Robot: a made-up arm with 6 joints. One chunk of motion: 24 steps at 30 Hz.
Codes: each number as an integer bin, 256 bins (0 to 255) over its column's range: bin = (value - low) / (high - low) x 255, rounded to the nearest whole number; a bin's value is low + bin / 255 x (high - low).
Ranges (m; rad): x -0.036..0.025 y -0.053..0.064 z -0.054..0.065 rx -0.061..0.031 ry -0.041..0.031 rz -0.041..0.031
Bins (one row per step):
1: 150 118 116 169 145 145
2: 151 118 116 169 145 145
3: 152 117 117 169 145 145
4: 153 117 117 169 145 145
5: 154 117 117 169 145 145
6: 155 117 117 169 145 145
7: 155 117 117 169 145 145
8: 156 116 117 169 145 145
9: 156 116 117 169 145 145
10: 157 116 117 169 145 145
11: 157 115 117 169 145 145
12: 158 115 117 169 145 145
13: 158 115 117 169 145 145
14: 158 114 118 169 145 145
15: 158 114 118 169 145 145
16: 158 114 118 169 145 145
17: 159 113 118 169 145 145
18: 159 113 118 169 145 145
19: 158 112 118 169 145 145
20: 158 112 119 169 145 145
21: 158 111 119 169 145 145
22: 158 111 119 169 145 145
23: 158 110 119 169 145 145
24: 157 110 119 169 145 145
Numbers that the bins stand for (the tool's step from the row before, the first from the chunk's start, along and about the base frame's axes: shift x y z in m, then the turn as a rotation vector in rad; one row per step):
1: -0.00012 0.00114 0.00013 -0.00003 -0.00006 -0.00006
2: 0.00012 0.00114 0.00013 -0.00003 -0.00006 -0.00006
3: 0.00036 0.00068 0.00060 -0.00003 -0.00006 -0.00006
4: 0.00060 0.00068 0.00060 -0.00003 -0.00006 -0.00006
5: 0.00084 0.00068 0.00060 -0.00003 -0.00006 -0.00006
6: 0.00108 0.00068 0.00060 -0.00003 -0.00006 -0.00006
7: 0.00108 0.00068 0.00060 -0.00003 -0.00006 -0.00006
8: 0.00132 0.00022 0.00060 -0.00003 -0.00006 -0.00006
9: 0.00132 0.00022 0.00060 -0.00003 -0.00006 -0.00006
10: 0.00156 0.00022 0.00060 -0.00003 -0.00006 -0.00006
11: 0.00156 -0.00024 0.00060 -0.00003 -0.00006 -0.00006
12: 0.00180 -0.00024 0.00060 -0.00003 -0.00006 -0.00006
13: 0.00180 -0.00024 0.00060 -0.00003 -0.00006 -0.00006
14: 0.00180 -0.00069 0.00107 -0.00003 -0.00006 -0.00006
15: 0.00180 -0.00069 0.00107 -0.00003 -0.00006 -0.00006
16: 0.00180 -0.00069 0.00107 -0.00003 -0.00006 -0.00006
17: 0.00204 -0.00115 0.00107 -0.00003 -0.00006 -0.00006
18: 0.00204 -0.00115 0.00107 -0.00003 -0.00006 -0.00006
19: 0.00180 -0.00161 0.00107 -0.00003 -0.00006 -0.00006
20: 0.00180 -0.00161 0.00153 -0.00003 -0.00006 -0.00006
21: 0.00180 -0.00207 0.00153 -0.00003 -0.00006 -0.00006
22: 0.00180 -0.00207 0.00153 -0.00003 -0.00006 -0.00006
23: 0.00180 -0.00253 0.00153 -0.00003 -0.00006 -0.00006
24: 0.00156 -0.00253 0.00153 -0.00003 -0.00006 -0.00006

